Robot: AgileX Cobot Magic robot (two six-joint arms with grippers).
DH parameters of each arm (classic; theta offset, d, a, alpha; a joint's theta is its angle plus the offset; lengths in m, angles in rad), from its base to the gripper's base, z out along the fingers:
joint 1: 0 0.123 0 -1.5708
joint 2: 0.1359 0 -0.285 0
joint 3: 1.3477 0 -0.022 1.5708
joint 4: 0 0.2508 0 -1.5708
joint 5: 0 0 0.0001 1.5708
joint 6: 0 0.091 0 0
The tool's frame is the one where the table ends.
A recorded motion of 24 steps. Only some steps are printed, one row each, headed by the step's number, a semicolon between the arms.
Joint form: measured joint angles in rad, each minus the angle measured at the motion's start. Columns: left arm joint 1, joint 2, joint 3, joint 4, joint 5, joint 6; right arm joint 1, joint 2, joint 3, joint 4, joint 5, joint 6.
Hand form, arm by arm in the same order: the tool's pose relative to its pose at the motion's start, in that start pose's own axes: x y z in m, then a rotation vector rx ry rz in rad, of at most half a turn. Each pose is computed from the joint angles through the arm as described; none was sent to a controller.
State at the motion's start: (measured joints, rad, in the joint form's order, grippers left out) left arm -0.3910 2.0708 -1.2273 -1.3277 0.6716 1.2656; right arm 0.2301 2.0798 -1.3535 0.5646 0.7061 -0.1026
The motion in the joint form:
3: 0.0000 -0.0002 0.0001 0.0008 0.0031 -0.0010; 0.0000 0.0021 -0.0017 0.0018 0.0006 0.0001
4: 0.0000 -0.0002 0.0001 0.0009 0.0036 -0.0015; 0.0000 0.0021 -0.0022 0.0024 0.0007 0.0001
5: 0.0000 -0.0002 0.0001 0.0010 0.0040 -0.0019; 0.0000 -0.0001 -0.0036 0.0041 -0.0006 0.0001
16: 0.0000 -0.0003 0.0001 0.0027 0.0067 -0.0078; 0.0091 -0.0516 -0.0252 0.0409 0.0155 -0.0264
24: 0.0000 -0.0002 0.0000 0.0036 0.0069 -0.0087; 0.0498 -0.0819 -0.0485 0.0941 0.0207 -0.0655
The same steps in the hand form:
3: 0.0001 -0.0003 0.0000 0.0028 0.0013 -0.0003; -0.0002 0.0000 0.0005 -0.0011 0.0008 0.0016
4: 0.0001 -0.0003 0.0000 0.0033 0.0015 -0.0007; -0.0004 0.0001 0.0004 -0.0017 0.0004 0.0019
5: 0.0001 -0.0004 0.0000 0.0036 0.0017 -0.0011; -0.0009 0.0008 -0.0006 -0.0038 -0.0041 0.0019
16: 0.0003 -0.0006 -0.0001 0.0059 0.0035 -0.0056; -0.0055 0.0181 -0.0224 -0.0547 -0.0510 -0.0312
24: 0.0003 -0.0006 -0.0001 0.0059 0.0041 -0.0058; -0.0038 0.0442 -0.0333 -0.1167 -0.0785 -0.0866

